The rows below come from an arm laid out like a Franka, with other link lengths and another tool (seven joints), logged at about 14 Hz.
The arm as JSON. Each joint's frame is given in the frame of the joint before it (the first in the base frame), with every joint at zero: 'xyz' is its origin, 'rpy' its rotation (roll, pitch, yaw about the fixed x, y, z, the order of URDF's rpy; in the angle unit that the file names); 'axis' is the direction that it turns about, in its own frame. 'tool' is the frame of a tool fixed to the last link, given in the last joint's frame.
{
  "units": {
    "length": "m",
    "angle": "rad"
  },
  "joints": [
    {
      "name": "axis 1",
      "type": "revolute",
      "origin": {
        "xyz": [
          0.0,
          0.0,
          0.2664
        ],
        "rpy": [
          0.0,
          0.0,
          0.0
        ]
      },
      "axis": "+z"
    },
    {
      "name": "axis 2",
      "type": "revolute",
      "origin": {
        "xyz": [
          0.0,
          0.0,
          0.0
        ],
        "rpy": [
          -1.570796,
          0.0,
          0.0
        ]
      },
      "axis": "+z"
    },
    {
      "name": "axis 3",
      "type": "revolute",
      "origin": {
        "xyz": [
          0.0,
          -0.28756,
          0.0
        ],
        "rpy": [
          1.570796,
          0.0,
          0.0
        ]
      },
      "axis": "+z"
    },
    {
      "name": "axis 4",
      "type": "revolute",
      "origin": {
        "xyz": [
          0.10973,
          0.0,
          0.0
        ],
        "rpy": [
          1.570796,
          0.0,
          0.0
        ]
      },
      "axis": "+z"
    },
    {
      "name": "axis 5",
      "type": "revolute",
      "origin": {
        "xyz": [
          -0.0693,
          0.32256,
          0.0
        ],
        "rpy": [
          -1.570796,
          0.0,
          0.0
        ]
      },
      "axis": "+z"
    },
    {
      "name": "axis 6",
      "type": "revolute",
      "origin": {
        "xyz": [
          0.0,
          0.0,
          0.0
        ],
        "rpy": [
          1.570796,
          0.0,
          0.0
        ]
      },
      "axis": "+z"
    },
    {
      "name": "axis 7",
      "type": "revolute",
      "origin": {
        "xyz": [
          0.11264,
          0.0,
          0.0
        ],
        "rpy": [
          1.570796,
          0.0,
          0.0
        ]
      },
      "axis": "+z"
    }
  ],
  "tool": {
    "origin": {
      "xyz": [
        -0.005,
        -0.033,
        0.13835
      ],
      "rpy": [
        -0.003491,
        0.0,
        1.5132
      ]
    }
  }
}
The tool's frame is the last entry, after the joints.
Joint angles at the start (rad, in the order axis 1, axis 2, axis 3, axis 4, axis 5, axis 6, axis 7):
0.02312, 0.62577, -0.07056, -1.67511, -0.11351, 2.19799, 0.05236
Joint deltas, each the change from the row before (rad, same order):
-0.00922, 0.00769, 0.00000, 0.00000, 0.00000, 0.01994, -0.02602
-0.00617, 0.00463, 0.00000, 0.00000, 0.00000, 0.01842, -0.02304
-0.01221, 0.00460, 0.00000, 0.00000, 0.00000, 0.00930, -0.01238
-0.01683, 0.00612, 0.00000, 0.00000, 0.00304, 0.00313, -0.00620
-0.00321, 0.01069, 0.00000, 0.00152, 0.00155, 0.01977, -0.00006
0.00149, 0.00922, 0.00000, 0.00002, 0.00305, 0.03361, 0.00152
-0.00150, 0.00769, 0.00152, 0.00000, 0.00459, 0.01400, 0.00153
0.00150, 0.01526, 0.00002, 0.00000, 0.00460, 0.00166, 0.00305
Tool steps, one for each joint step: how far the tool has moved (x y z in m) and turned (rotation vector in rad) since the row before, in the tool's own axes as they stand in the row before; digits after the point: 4 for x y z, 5 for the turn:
0.0053, -0.0011, 0.0035, 0.01117, -0.00072, -0.01790
0.0037, -0.0011, 0.0015, 0.01307, 0.00003, -0.01753
0.0074, 0.0003, 0.0030, 0.00326, -0.00082, -0.00089
0.0100, 0.0015, 0.0049, -0.00475, -0.00413, 0.01157
0.0013, -0.0019, 0.0044, 0.01036, -0.00070, 0.00291
-0.0015, -0.0038, 0.0021, 0.02476, -0.00055, 0.00092
-0.0006, -0.0011, 0.0034, 0.00664, -0.00401, 0.00397
-0.0024, 0.0016, 0.0094, -0.01306, -0.00441, 0.00292

